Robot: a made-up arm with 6 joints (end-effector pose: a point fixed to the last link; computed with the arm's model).
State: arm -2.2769 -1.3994 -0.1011 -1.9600 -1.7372 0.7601
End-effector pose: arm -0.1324 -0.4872 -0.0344 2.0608 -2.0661 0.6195
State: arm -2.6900 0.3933 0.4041 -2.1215 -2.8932 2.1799
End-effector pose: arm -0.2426 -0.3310 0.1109 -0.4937 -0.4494 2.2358
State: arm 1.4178 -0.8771 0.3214 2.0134 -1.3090 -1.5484
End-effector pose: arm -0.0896 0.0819 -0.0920 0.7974 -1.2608 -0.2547
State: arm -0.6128 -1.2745 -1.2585 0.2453 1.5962 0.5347
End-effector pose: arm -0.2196 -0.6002 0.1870 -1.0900 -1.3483 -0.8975
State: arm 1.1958 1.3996 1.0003 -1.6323 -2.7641 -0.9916
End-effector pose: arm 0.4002 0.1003 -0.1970 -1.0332 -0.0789 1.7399
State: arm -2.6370 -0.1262 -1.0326 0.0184 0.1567 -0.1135
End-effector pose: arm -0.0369 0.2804 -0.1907 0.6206 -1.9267 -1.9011
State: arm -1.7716 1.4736 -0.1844 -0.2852 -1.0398 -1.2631
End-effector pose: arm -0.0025 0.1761 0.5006 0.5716 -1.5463 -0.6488
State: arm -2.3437 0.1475 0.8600 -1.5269 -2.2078 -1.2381
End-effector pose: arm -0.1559 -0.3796 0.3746 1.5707 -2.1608 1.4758
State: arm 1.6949 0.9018 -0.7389 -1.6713 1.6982 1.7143
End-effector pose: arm -0.3309 -0.2951 0.0481 2.0883 -0.1056 0.3318
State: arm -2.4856 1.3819 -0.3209 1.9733 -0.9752 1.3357
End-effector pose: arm 0.0484 -0.0497 0.4685 -2.0535 -0.0005 0.4754
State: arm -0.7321 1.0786 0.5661 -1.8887 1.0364 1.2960
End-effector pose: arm 0.0899 0.2093 0.2898 -0.4362 0.4612 -1.2817
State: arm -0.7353 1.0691 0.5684 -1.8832 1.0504 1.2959
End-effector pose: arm 0.0890 0.2090 0.2917 -0.4412 0.4814 -1.2687
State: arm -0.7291 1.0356 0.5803 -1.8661 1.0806 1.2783
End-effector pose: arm 0.0906 0.2100 0.2950 -0.4602 0.5341 -1.2489
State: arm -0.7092 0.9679 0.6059 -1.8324 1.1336 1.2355
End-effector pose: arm 0.0976 0.2135 0.2999 -0.4998 0.6347 -1.2252
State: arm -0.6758 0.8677 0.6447 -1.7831 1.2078 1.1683
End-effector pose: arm 0.1130 0.2201 0.3049 -0.5611 0.7832 -1.2103
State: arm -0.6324 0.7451 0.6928 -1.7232 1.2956 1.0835
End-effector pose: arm 0.1387 0.2303 0.3066 -0.6411 0.9650 -1.2207
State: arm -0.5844 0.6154 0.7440 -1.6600 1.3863 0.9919
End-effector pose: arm 0.1726 0.2429 0.3009 -0.7344 1.1538 -1.2649
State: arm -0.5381 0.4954 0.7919 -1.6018 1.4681 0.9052
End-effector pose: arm 0.2086 0.2553 0.2871 -0.8304 1.3198 -1.3368
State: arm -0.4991 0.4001 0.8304 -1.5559 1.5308 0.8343
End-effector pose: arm 0.2395 0.2650 0.2692 -0.9154 1.4408 -1.4164
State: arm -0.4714 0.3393 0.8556 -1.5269 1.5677 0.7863
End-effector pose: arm 0.2604 0.2708 0.2537 -0.9750 1.5085 -1.4806
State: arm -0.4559 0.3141 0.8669 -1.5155 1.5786 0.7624
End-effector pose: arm 0.2704 0.2732 0.2450 -1.0019 1.5291 -1.5158
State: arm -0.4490 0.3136 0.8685 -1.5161 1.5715 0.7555
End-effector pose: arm 0.2727 0.2735 0.2423 -1.0045 1.5197 -1.5274
